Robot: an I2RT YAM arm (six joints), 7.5 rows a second.
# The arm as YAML. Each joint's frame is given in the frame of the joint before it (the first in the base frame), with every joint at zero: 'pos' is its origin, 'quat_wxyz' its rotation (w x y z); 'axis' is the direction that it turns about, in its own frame. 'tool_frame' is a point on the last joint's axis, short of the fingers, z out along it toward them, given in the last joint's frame.
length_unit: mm
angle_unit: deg
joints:
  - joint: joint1
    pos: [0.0, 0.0, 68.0]
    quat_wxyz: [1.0, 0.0, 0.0, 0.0]
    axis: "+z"
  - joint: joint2
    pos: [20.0, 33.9, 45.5]
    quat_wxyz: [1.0, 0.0, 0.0, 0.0]
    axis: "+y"
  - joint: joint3
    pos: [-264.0, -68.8, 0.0]
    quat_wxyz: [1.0, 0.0, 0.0, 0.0]
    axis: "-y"
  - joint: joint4
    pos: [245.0, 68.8, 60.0]
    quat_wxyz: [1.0, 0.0, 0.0, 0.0]
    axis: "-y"
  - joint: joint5
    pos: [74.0, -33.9, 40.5]
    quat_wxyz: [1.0, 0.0, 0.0, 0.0]
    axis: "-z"
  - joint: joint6
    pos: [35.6, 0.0, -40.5]
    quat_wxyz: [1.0, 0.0, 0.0, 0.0]
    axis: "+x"
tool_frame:
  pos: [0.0, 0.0, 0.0]
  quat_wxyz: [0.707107, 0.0, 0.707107, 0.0]
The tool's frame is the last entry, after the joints.
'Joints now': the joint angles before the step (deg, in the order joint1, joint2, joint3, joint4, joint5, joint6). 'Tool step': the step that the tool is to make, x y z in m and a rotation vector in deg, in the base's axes. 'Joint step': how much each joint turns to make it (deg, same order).
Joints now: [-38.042 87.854 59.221 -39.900 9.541 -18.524]
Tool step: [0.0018 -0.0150 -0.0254 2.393 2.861 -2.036]
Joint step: [-2.018 5.422 -0.005 1.691 -0.046 0.037]
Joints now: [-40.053 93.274 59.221 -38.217 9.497 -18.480]
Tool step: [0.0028 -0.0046 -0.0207 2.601 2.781 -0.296]
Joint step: [-0.340 4.158 0.001 0.352 -0.195 0.010]
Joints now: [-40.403 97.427 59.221 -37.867 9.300 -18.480]
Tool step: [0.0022 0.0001 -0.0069 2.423 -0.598 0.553]
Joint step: [0.017 1.344 0.005 0.225 -2.296 -0.006]
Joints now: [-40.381 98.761 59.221 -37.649 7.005 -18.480]
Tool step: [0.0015 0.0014 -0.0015 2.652 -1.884 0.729]
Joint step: [-0.003 0.266 0.012 -0.029 -3.322 -0.003]
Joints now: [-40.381 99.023 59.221 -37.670 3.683 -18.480]
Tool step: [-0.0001 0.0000 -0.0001 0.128 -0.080 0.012]
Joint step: [-0.030 0.001 -0.020 0.000 -0.155 -0.008]
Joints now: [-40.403 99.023 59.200 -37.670 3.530 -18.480]
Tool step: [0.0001 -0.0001 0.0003 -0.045 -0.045 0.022]
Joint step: [-0.002 -0.023 0.042 0.000 0.000 -0.025]
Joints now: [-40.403 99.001 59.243 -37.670 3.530 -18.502]
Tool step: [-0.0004 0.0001 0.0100 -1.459 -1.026 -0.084]
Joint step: [0.019 -1.617 0.426 -0.316 0.458 -0.004]
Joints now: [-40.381 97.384 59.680 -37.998 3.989 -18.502]
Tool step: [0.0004 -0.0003 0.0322 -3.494 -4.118 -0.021]
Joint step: [0.006 -4.287 2.362 -1.250 0.002 0.028]
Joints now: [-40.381 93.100 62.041 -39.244 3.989 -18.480]
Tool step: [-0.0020 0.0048 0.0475 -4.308 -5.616 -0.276]
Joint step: [0.437 -5.692 4.112 -2.788 -0.022 0.787]
